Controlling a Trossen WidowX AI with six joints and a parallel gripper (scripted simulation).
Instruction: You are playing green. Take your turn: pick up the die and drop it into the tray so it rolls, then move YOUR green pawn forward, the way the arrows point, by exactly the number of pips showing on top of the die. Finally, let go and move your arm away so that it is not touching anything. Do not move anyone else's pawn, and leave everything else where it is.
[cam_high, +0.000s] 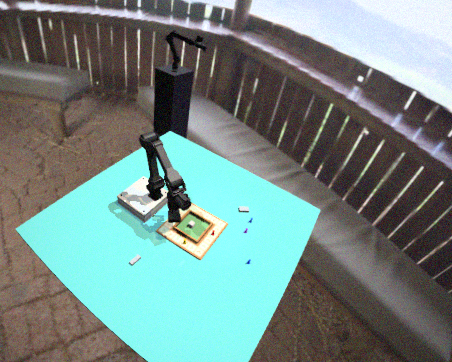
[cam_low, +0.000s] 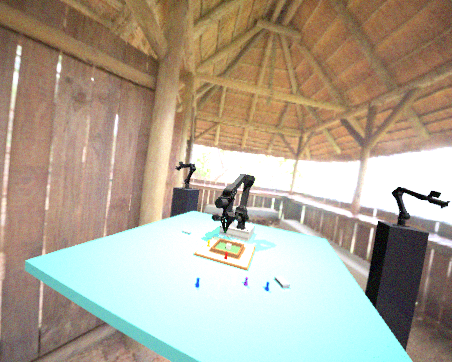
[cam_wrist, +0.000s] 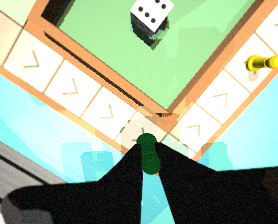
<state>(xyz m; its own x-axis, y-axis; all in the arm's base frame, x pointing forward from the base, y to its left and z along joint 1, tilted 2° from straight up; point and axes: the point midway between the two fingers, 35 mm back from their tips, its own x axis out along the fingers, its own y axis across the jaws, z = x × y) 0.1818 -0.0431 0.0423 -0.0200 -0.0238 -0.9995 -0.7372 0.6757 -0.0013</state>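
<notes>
Right now my gripper tip is 8 cm short of the white die, 7 cm to the right of it and 5 cm above it. Round my gripper tip: yellow pawn 12 cm ahead, 4 cm to the right, 5 cm below; then green felt tray 9 cm ahead, 7 cm to the left, 7 cm below; then green pawn 1 cm above.
</notes>
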